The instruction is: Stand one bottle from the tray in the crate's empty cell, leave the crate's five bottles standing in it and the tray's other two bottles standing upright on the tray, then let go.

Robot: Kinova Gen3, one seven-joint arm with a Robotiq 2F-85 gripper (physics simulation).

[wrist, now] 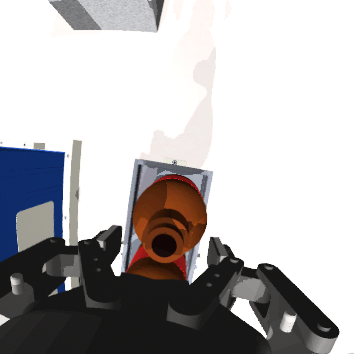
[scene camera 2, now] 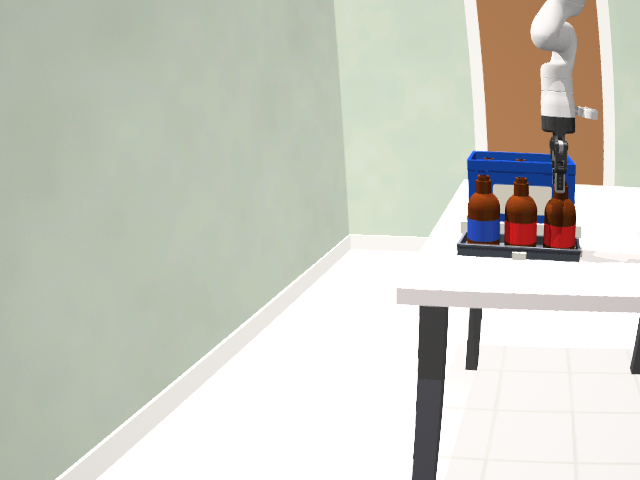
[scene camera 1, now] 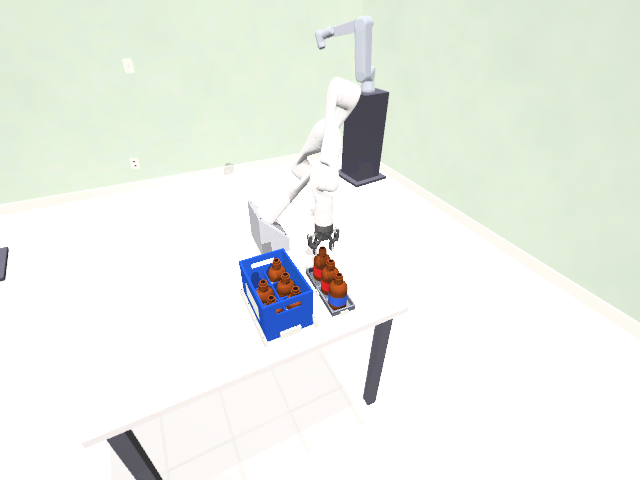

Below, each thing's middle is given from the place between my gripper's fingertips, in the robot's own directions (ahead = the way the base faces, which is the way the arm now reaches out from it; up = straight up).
Now: the red-labelled brown bottle (scene camera 2: 560, 213) 6 cm below my hand and 1 cm behind it.
